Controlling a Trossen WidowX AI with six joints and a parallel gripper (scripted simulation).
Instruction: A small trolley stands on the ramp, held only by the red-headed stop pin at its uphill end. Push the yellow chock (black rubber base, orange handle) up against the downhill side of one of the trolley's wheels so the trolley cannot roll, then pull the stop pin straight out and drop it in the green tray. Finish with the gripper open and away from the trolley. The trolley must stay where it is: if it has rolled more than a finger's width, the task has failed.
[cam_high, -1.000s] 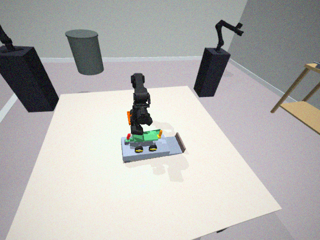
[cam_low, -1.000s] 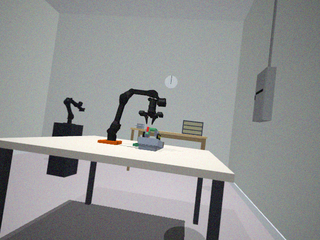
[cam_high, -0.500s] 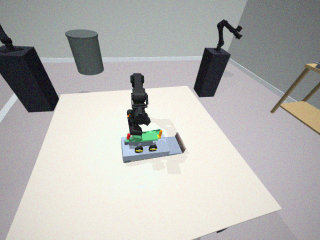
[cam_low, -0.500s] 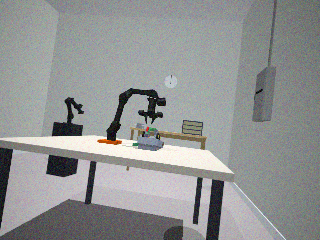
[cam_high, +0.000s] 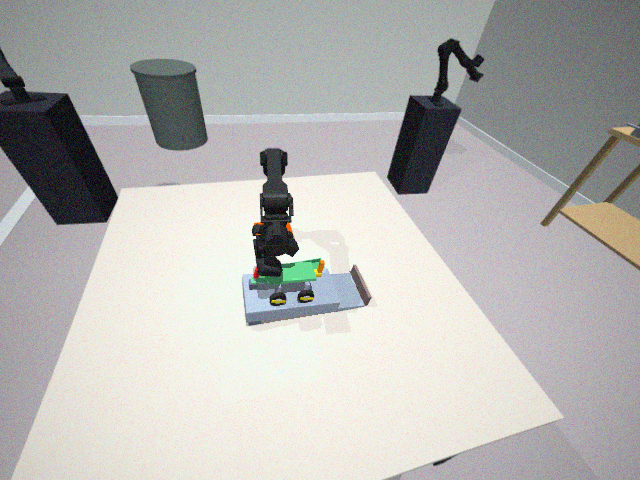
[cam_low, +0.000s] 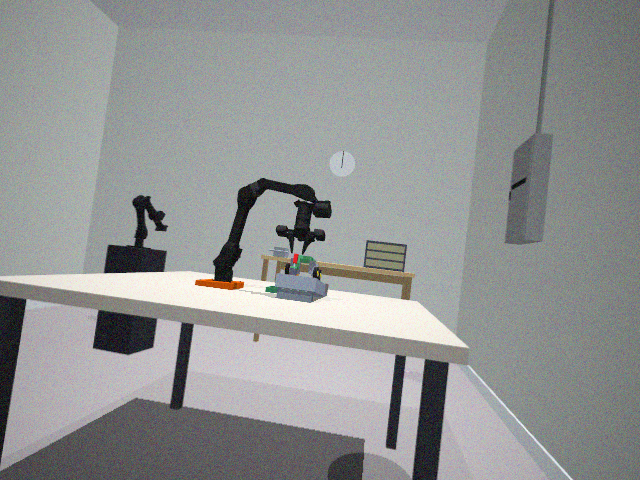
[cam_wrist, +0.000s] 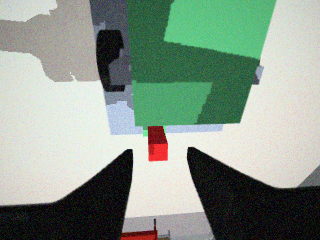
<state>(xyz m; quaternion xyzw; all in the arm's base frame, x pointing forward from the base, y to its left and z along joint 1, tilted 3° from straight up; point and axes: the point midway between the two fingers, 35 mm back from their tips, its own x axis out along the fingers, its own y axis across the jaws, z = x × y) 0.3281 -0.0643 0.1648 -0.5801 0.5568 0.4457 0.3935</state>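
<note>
The stop pin lies 40 mm below my gripper tip and 10 mm to the right of it. Also, from my gripper tip: green-bodied trolley 90 mm to the left, 60 mm below, 10 mm ahead; then grey ramp 120 mm below, 90 mm to the left, 10 mm ahead; then yellow chock 180 mm to the left, 90 mm below, 40 mm behind.
</note>
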